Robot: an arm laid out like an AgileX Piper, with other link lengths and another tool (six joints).
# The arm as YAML. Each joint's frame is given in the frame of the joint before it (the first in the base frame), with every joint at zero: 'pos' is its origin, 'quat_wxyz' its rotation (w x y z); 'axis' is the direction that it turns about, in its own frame. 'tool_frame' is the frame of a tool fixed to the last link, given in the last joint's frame.
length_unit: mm
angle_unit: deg
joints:
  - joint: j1
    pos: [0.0, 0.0, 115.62]
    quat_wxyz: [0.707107, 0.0, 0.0, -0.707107]
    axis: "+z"
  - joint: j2
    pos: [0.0, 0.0, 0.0]
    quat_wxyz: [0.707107, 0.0, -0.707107, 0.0]
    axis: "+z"
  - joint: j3
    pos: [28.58, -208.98, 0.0]
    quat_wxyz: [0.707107, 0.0, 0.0, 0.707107]
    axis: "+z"
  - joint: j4
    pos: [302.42, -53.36, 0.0]
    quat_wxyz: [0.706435, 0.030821, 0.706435, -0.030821]
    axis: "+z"
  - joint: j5
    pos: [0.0, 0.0, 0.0]
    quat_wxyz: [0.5, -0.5, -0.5, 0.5]
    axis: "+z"
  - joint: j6
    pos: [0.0, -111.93, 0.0]
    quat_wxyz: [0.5, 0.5, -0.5, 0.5]
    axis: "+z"
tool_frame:
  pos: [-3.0, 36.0, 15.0]
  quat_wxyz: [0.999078, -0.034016, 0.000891, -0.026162]
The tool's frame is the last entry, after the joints.
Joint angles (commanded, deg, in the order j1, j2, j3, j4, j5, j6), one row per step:
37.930 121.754 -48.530 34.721 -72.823 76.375
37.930 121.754 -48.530 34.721 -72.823 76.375
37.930 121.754 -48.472 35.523 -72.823 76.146
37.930 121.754 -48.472 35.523 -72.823 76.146
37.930 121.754 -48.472 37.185 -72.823 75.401
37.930 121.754 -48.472 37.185 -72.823 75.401
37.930 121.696 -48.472 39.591 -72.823 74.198
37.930 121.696 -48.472 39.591 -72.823 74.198
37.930 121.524 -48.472 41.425 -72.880 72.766
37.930 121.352 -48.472 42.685 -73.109 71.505
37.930 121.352 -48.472 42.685 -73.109 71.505
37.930 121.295 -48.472 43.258 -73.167 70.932
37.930 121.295 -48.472 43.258 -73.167 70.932
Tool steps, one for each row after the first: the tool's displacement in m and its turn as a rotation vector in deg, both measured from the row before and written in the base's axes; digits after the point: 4 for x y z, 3 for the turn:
0.0000 0.0000 0.0000 0.000 0.000 0.000
-0.0006 -0.0019 -0.0006 -0.030 0.210 -0.748
0.0000 0.0000 0.0000 0.000 0.000 0.000
-0.0008 -0.0035 -0.0006 -0.259 0.333 -1.552
0.0000 0.0000 0.0000 0.000 0.000 0.000
-0.0012 -0.0049 -0.0005 -0.464 0.470 -2.238
0.0000 0.0000 0.0000 0.000 0.000 0.000
-0.0009 -0.0036 0.0008 -0.788 0.240 -1.711
-0.0006 -0.0025 0.0014 -0.789 -0.025 -1.219
0.0000 0.0000 0.0000 0.000 0.000 0.000
-0.0003 -0.0011 0.0004 -0.370 0.060 -0.543
0.0000 0.0000 0.0000 0.000 0.000 0.000

